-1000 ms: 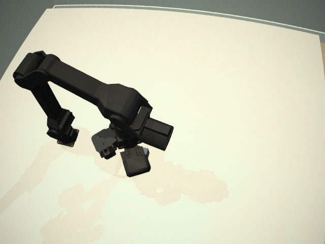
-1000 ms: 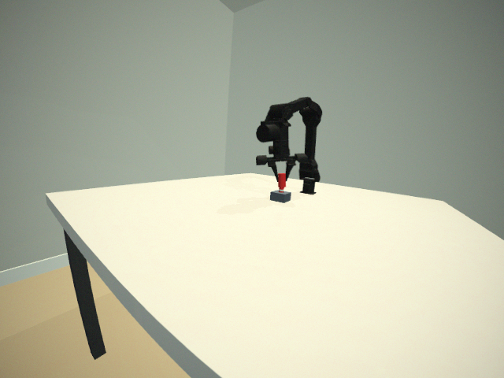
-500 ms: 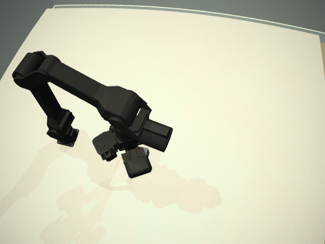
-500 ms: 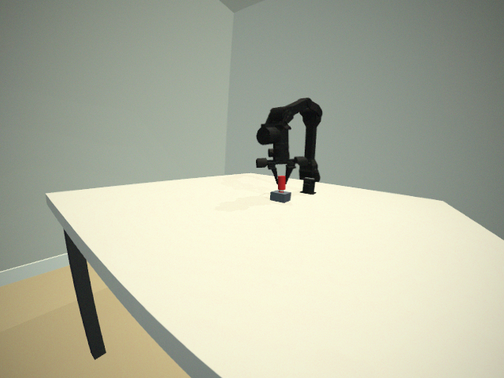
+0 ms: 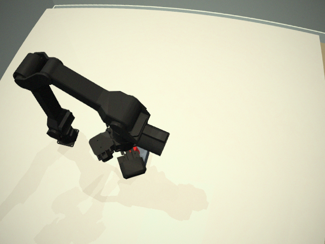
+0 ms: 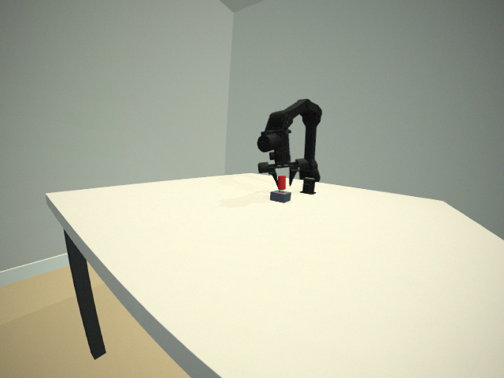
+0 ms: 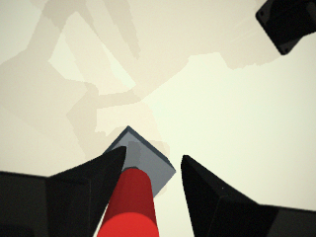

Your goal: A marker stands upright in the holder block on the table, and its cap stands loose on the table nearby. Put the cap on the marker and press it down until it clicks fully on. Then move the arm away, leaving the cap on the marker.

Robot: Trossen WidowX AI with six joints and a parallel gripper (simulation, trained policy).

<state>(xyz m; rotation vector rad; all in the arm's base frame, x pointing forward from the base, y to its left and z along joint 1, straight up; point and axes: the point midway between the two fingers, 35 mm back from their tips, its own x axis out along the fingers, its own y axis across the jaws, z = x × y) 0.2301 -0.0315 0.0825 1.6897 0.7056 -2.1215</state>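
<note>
Right now my gripper tip is 30 mm short of the red cap and 20 mm below it. From my gripper tip the other things lie so: grey holder block: 30 mm below, 30 mm ahead.
</note>
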